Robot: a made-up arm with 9 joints. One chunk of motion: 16 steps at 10 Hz.
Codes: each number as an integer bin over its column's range. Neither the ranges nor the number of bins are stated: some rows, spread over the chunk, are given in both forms.
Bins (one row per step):
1: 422 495 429 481 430 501
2: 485 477 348 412 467 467
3: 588 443 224 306 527 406
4: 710 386 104 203 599 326
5: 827 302 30 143 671 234
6: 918 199 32 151 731 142
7: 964 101 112 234 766 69
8: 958 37 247 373 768 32
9: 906 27 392 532 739 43
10: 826 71 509 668 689 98
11: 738 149 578 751 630 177
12: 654 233 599 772 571 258
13: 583 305 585 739 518 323
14: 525 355 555 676 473 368
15: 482 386 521 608 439 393
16: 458 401 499 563 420 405
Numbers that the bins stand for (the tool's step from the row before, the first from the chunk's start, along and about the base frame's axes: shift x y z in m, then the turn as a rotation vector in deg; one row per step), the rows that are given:
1: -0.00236 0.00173 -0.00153 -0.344 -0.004 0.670
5: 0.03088 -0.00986 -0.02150 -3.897 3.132 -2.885
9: 0.03737 -0.02638 -0.00338 0.192 4.017 -5.428
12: 0.01668 -0.01401 0.00698 2.714 1.830 -2.565
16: 0.00059 -0.00392 0.00197 0.517 -0.135 -0.608
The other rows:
2: 0.00281 0.00065 -0.00558 -1.070 0.477 0.217
3: 0.01126 -0.00139 -0.01179 -2.184 1.258 -0.595
4: 0.02128 -0.00482 -0.01779 -3.266 2.195 -1.660
6: 0.03835 -0.01605 -0.02140 -3.813 3.913 -4.110
7: 0.04213 -0.02193 -0.01739 -2.941 4.368 -5.081
8: 0.04163 -0.02578 -0.01064 -1.480 4.394 -5.574
10: 0.03080 -0.02374 0.00248 1.621 3.366 -4.695
11: 0.02358 -0.01905 0.00593 2.493 2.598 -3.644
13: 0.01085 -0.00968 0.00628 2.367 1.141 -1.700
14: 0.00609 -0.00668 0.00478 1.705 0.555 -1.101
15: 0.00256 -0.00482 0.00308 0.990 0.113 -0.768

